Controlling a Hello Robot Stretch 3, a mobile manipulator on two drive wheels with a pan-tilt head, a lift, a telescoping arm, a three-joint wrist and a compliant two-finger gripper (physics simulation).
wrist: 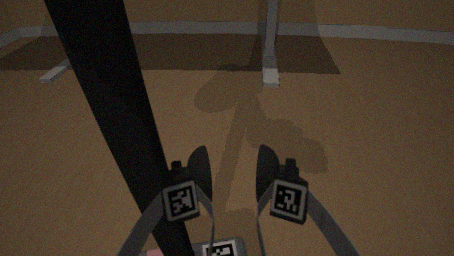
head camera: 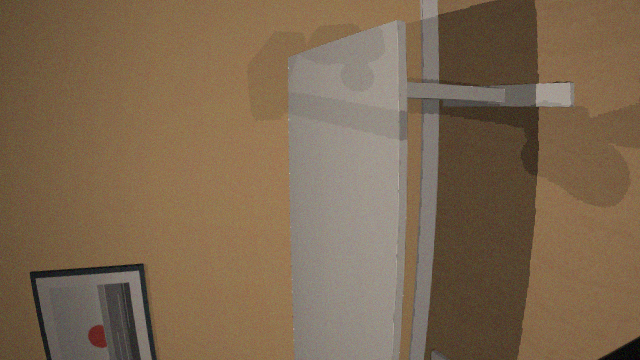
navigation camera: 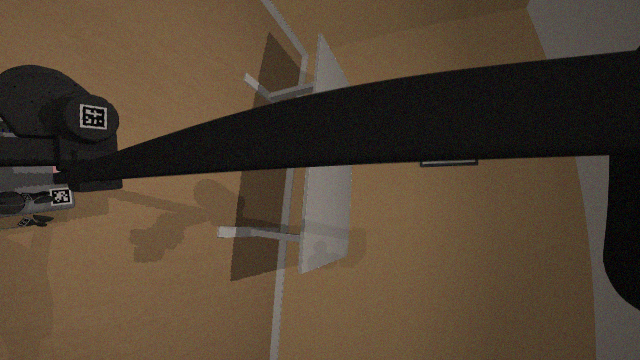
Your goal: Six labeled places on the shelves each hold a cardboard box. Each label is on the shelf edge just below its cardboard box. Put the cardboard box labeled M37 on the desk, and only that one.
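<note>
The desk has a pale grey top and stands against the tan wall; the head and navigation views show it turned on its side. No object shows on the visible part of its top, where shadows fall near one end. In the wrist view a desk leg with its foot stands ahead of the fingers. My gripper is open, with no object between its two dark fingertips, and it is apart from the desk. The shelves, the labels and the cardboard box M37 do not show in these views.
The robot's black mast crosses the navigation and wrist views. A white baseboard runs along the wall behind the desk. A framed picture hangs on the wall. The robot's shadow lies on the floor before the desk.
</note>
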